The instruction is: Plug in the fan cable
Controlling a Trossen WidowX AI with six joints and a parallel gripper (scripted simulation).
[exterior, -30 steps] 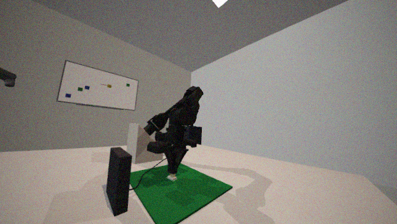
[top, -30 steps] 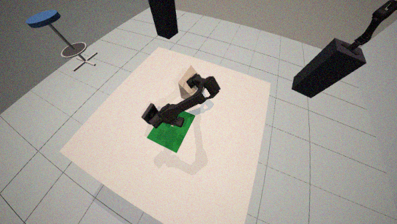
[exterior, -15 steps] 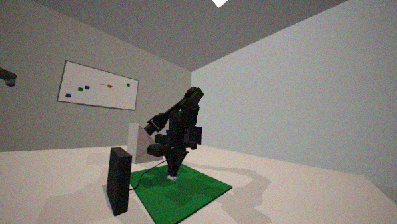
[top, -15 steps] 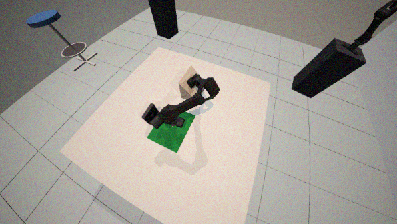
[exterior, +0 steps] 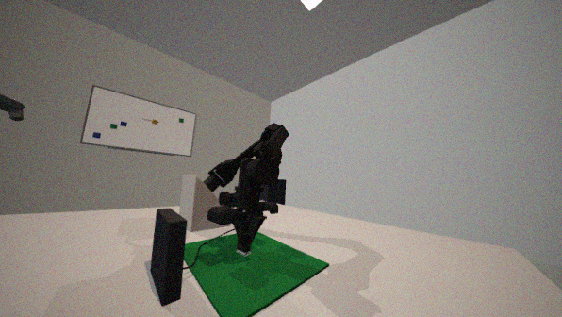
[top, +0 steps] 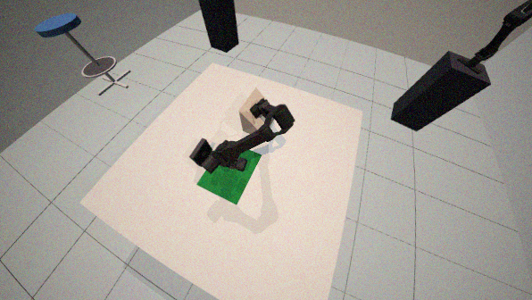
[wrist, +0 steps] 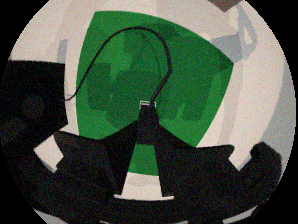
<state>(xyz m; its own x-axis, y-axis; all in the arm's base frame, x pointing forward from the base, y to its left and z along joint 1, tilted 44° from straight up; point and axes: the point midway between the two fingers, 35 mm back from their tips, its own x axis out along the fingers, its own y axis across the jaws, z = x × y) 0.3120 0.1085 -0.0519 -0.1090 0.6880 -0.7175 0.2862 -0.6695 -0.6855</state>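
Right now my gripper tip is 10 mm past the black plug and 10 mm below it. The rest, counted from my gripper tip: pale four-pin header (10 mm behind, 20 mm below); black fan (30 mm ahead, 160 mm to the right, 40 mm above); green board (10 mm ahead, 40 mm below).
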